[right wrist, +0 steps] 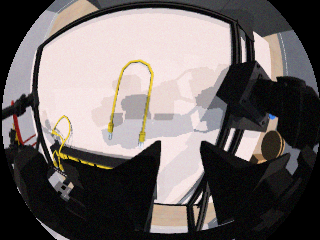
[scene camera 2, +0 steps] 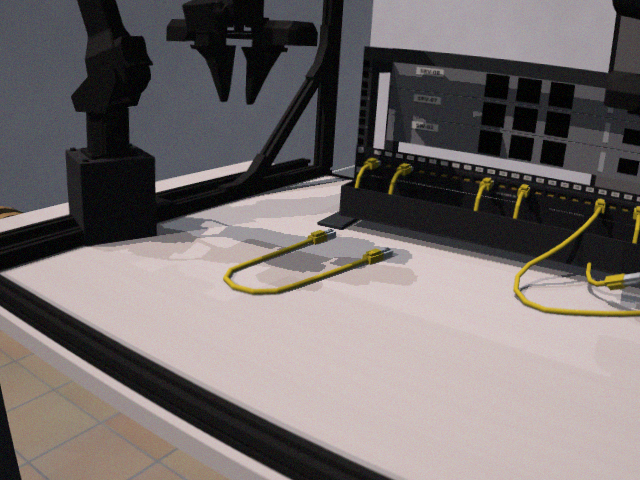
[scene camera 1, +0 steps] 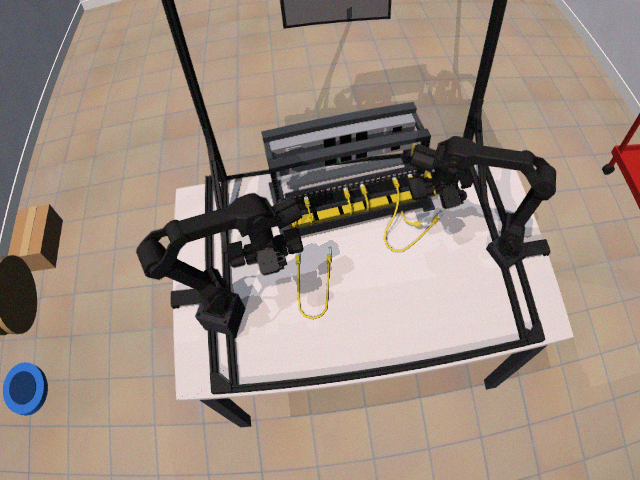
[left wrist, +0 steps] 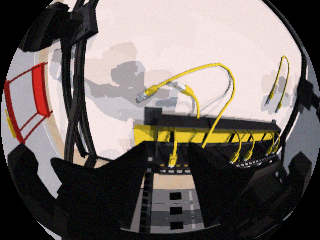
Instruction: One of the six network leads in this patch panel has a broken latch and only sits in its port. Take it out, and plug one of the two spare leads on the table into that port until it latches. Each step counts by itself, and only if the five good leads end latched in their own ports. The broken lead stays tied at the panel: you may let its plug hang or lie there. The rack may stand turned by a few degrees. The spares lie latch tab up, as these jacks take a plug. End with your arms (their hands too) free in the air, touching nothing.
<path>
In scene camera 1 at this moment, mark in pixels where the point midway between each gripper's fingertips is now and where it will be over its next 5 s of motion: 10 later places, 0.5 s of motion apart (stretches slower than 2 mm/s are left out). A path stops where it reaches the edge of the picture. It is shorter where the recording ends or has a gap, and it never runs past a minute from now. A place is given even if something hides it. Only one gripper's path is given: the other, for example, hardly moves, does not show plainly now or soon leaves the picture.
The left gripper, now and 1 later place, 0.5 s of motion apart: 434, 193; 451, 201
</path>
